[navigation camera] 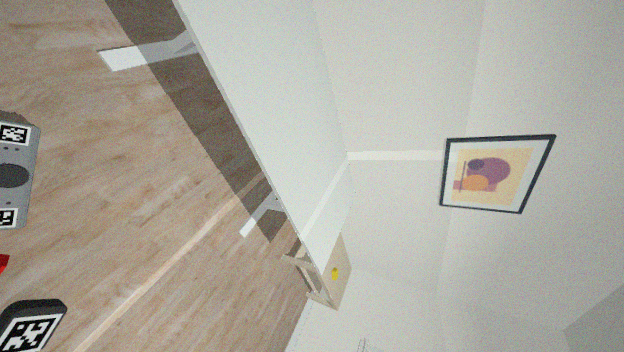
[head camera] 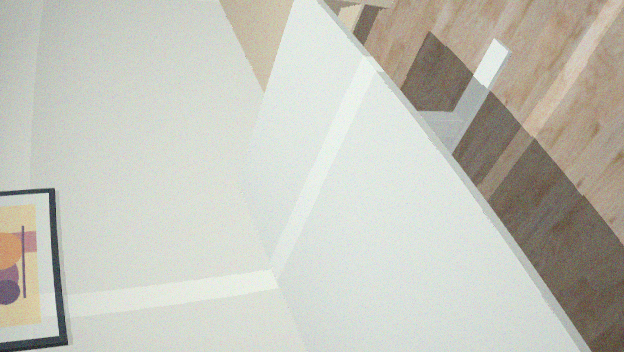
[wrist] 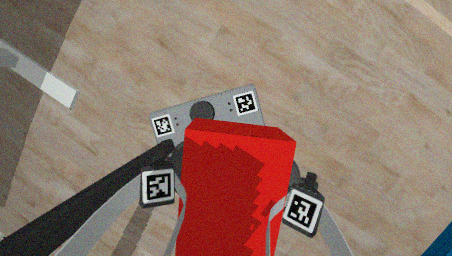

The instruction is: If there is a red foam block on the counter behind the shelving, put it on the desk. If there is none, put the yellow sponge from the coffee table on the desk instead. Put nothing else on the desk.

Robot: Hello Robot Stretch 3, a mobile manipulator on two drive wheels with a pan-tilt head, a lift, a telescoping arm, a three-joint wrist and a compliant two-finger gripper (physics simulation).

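Where they show: gripper, fingertip midpoint: (wrist: 234,166); robot's base, origin of the base link: (navigation camera: 9,173) (wrist: 211,109).
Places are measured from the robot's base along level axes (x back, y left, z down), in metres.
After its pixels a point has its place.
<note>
My gripper (wrist: 234,166) {x 0.020, y -0.122, z -0.667 m} is shut on a red foam block (wrist: 220,195) {x 0.019, y -0.117, z -0.719 m}, which stands between the two tagged fingers in the wrist view, above the floor. A corner of the red block (navigation camera: 3,263) {x -0.020, y -0.108, z -0.712 m} and one tagged finger show at the left edge of the navigation view. The white desk (head camera: 400,210) {x -0.776, y 0.081, z -0.721 m} (navigation camera: 250,75) {x -0.424, y 0.412, z -0.721 m} shows its bare-looking top beside the wall. The yellow sponge (navigation camera: 334,273) {x -1.909, y -0.844, z -0.483 m} lies on the pale wooden coffee table (navigation camera: 342,252) {x -2.185, y -0.702, z -0.451 m} beyond the desk's far end; part of this table (head camera: 250,30) {x -2.136, y -0.701, z -0.451 m} also shows in the head view. The counter and shelving do not show.
The desk's white foot (head camera: 492,60) (navigation camera: 120,59) (wrist: 60,90) sticks out over the wood floor. A framed picture (head camera: 59,265) {x -1.517, y 0.216, z -1.355 m} (navigation camera: 487,172) {x -1.500, y 0.226, z -1.579 m} hangs on the wall. A grey tagged plate (navigation camera: 17,155) {x -0.012, y 0.066, z -0.159 m} (wrist: 225,102) {x -0.016, y -0.075, z -0.160 m} of the robot lies below the gripper. A blue object (wrist: 442,245) {x 0.754, y -0.759, z -0.040 m} shows at lower right.
</note>
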